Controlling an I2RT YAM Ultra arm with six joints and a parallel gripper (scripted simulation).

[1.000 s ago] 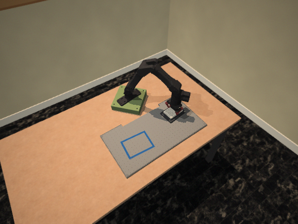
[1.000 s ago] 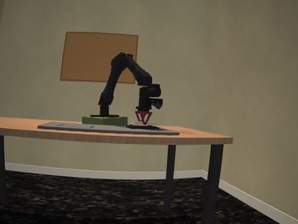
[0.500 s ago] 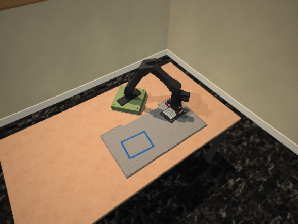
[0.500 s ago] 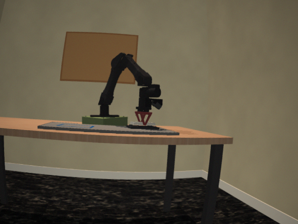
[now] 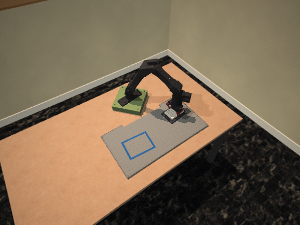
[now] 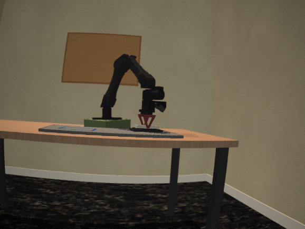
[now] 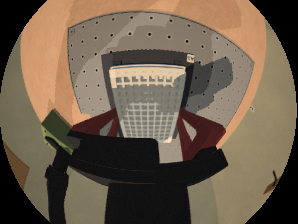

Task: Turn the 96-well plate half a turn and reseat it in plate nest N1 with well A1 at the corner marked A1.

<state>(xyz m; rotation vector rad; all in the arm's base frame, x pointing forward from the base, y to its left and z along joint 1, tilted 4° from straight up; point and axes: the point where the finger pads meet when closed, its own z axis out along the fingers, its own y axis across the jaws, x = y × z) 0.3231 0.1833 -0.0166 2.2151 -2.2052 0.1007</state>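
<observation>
Right now my hand is right at the white 96-well plate. Also, from my hand: black plate nest N1 (2 cm below).
</observation>
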